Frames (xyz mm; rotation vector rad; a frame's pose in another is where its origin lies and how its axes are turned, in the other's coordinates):
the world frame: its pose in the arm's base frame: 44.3 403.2 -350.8 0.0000 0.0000 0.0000
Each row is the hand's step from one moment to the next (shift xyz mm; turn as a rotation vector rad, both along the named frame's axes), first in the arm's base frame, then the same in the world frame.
Working: the arm's base frame: its pose in the world frame: -44.3 -403.2 350.8 0.0000 0.0000 0.0000

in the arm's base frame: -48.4 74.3 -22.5 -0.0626 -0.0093 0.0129
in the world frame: -48.4 74.3 -22.5 -0.0626 -0.0093 0.0129
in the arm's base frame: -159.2 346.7 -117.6 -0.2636 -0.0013 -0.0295
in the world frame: -159.2 346.7 -117.6 -0.2636 -0.0013 -0.0295
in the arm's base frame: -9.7 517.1 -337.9 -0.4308 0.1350 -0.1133
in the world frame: -9.7 517.1 -337.9 -0.4308 0.1350 -0.1133
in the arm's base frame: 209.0 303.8 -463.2 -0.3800 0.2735 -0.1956
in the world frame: 209.0 303.8 -463.2 -0.3800 0.2735 -0.1956
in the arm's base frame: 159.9 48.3 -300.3 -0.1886 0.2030 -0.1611
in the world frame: 159.9 48.3 -300.3 -0.1886 0.2030 -0.1611
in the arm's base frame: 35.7 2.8 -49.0 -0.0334 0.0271 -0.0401
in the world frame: 35.7 2.8 -49.0 -0.0334 0.0271 -0.0401
